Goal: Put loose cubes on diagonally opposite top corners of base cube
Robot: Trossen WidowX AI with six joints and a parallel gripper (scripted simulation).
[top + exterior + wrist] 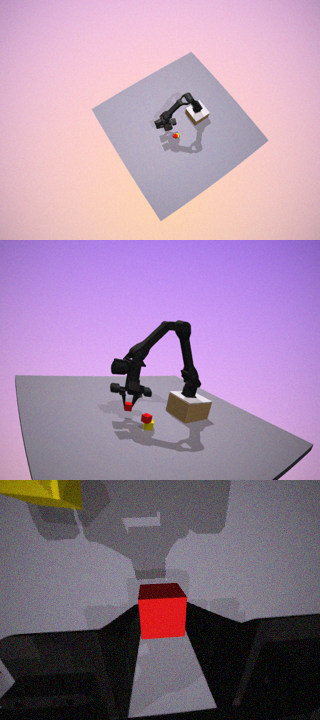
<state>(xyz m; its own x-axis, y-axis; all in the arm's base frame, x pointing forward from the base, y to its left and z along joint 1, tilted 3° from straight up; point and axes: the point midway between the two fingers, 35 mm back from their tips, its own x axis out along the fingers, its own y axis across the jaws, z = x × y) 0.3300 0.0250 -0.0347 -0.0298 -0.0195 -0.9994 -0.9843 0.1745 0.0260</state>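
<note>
Now: gripper tip 110 mm to the right of the yellow base cube, 60 mm past it and 40 mm above it.
</note>
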